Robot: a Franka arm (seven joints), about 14 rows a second.
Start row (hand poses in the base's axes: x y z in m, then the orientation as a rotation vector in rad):
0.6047 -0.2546 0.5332 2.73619 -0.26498 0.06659
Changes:
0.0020 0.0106 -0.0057 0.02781 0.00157 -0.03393
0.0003 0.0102 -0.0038 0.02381 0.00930 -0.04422
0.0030 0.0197 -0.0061 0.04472 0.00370 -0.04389
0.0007 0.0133 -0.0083 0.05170 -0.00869 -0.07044
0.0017 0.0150 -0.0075 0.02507 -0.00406 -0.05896
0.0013 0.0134 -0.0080 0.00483 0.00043 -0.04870
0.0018 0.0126 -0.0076 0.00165 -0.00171 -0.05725
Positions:
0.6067 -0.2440 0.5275 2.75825 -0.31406 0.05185
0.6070 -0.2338 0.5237 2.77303 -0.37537 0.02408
0.6100 -0.2141 0.5176 2.80754 -0.44089 -0.00009
0.6107 -0.2008 0.5093 2.84193 -0.54920 -0.01461
0.6124 -0.1858 0.5018 2.84969 -0.63790 -0.02650
0.6137 -0.1724 0.4938 2.83826 -0.70800 -0.03660
0.6155 -0.1598 0.4862 2.81941 -0.78983 -0.04386

